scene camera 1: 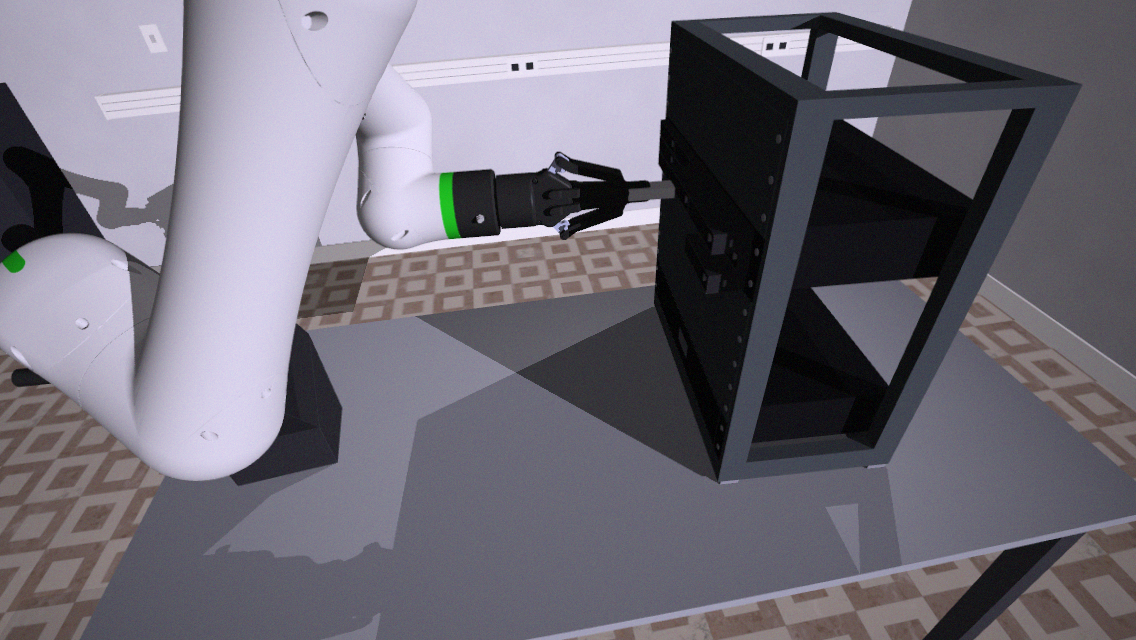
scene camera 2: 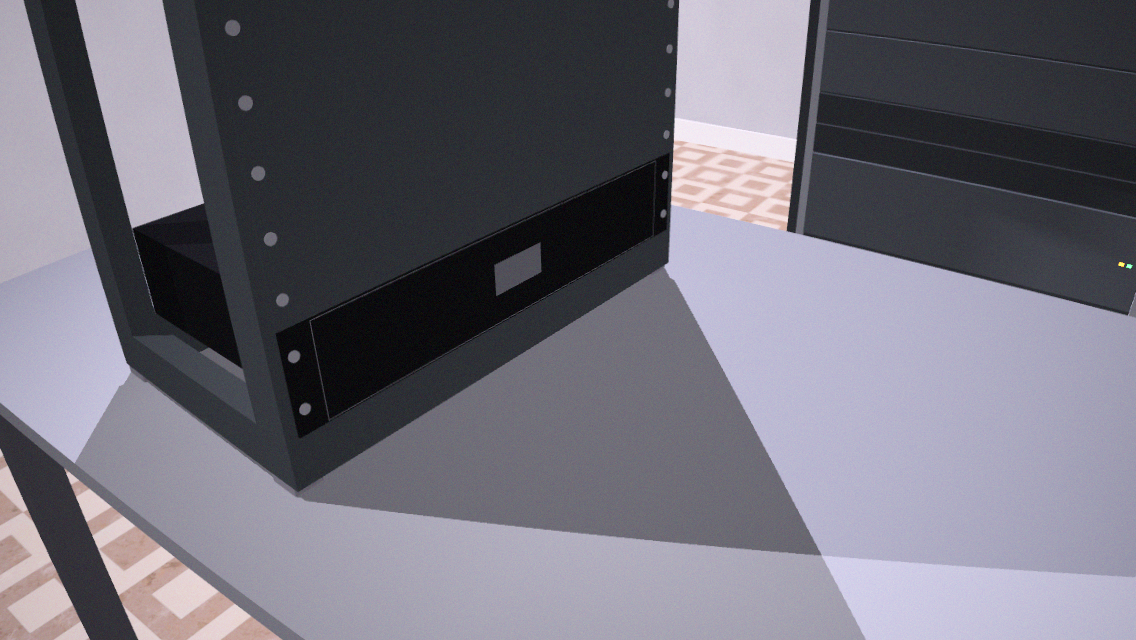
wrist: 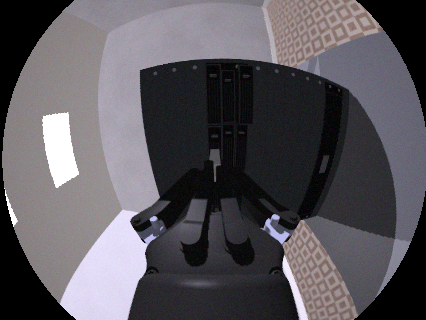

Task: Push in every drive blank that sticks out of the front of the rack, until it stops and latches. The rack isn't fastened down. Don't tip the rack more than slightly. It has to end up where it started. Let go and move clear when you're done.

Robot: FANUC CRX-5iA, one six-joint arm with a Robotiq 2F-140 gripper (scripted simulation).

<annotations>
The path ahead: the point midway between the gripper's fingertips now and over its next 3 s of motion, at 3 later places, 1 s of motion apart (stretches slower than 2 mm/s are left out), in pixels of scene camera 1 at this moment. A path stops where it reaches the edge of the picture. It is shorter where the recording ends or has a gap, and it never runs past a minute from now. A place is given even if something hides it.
The gripper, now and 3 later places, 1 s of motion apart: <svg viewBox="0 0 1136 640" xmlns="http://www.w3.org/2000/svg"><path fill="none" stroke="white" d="M672 189L681 188L694 187L698 187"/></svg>
</annotations>
